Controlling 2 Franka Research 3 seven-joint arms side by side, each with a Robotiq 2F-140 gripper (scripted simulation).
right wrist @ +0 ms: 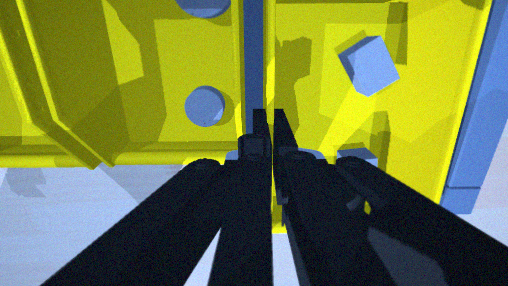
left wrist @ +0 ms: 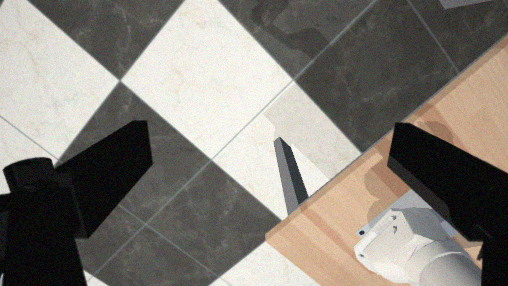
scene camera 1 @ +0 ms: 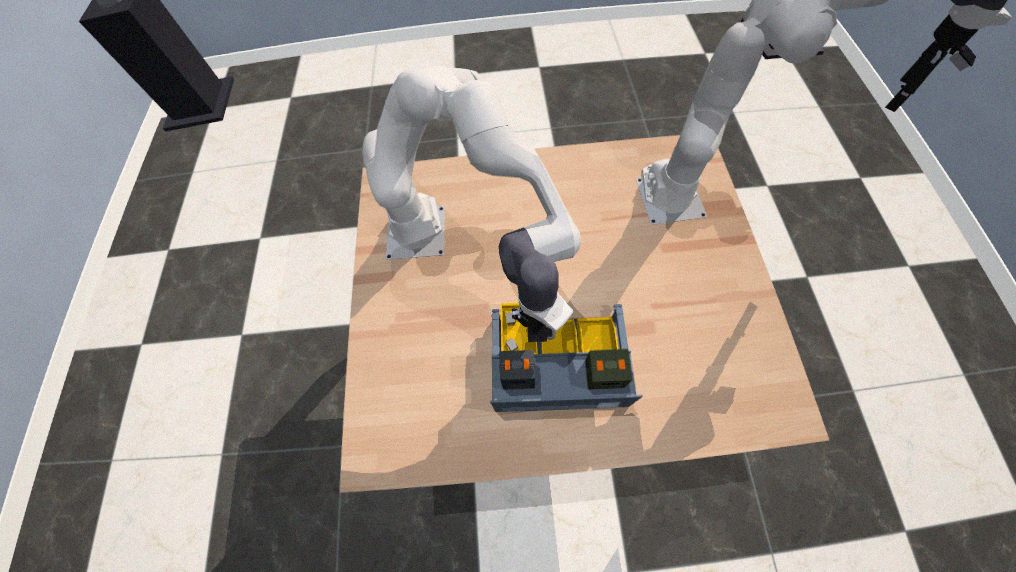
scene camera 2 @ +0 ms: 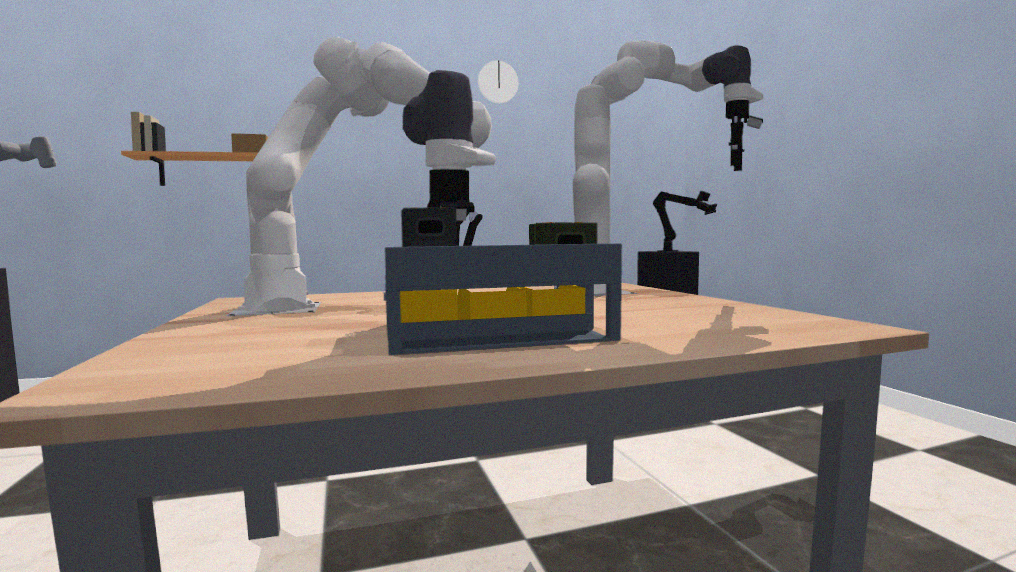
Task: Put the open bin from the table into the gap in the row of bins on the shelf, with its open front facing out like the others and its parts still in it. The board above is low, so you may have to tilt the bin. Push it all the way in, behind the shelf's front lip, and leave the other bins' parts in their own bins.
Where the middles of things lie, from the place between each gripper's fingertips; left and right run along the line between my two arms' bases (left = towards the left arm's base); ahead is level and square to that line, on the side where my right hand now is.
My right gripper is now 8 cm short of the blue-grey shelf (scene camera 2: pixel 423 268), 6 cm to the right of it and 2 cm above it. From my right hand the other things lie so: dark green box (scene camera 1: pixel 609 369) (17 cm ahead, 16 cm to the left, 6 cm above).
Now: the dark green box 58 cm ahead of my left hand (scene camera 1: pixel 897 95), 95 cm to the right of it and 26 cm below it. Round my left hand: blue-grey shelf: 50 cm ahead, 105 cm to the right, 34 cm below.
